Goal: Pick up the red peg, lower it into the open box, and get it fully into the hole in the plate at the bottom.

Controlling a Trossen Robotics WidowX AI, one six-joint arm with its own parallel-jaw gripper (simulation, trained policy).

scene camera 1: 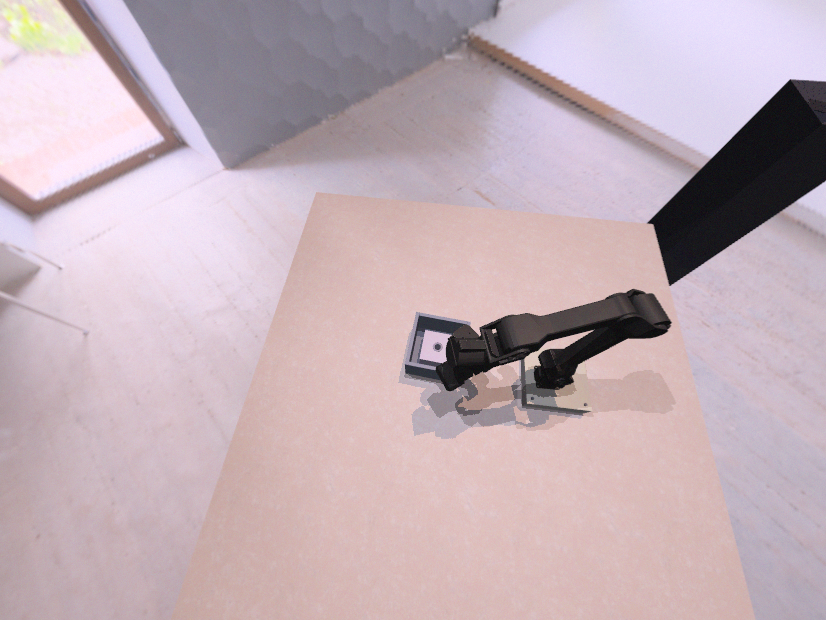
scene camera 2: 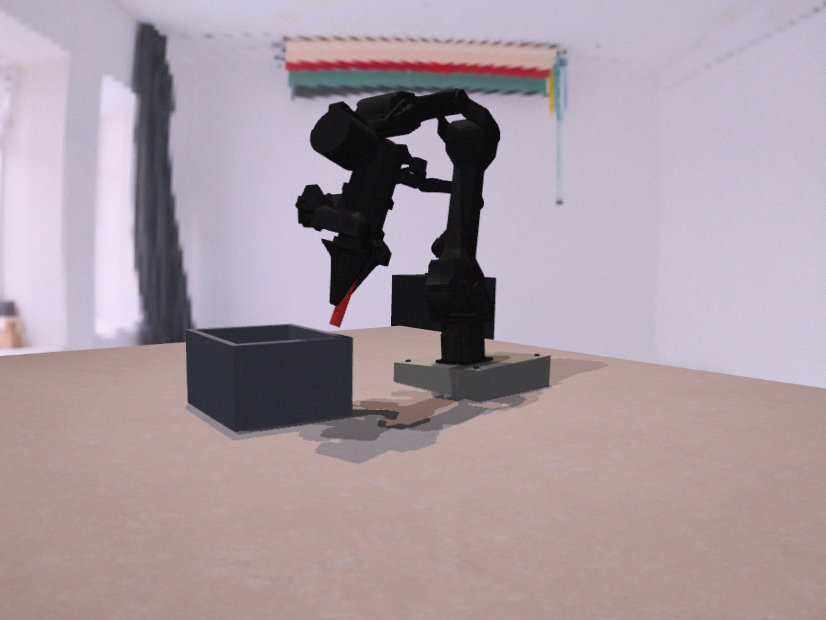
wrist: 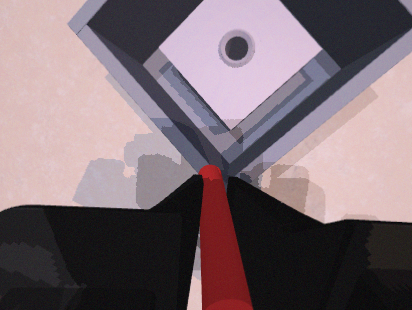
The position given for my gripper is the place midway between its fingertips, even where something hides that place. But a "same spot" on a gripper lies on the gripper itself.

My gripper shows in scene camera 1 (459, 366), in scene camera 2 and in the wrist view. A dark box shows in scene camera 1, in scene camera 2 and in the wrist view (356, 50). A pale plate shows in scene camera 1 (429, 355) and in the wrist view (273, 48); in scene camera 2 it is hidden by the dark box. The same spot on the dark box: (scene camera 2: 251, 377) is (scene camera 1: 412, 369). One and the same spot on my gripper: (wrist: 59, 250) is (scene camera 2: 326, 245).
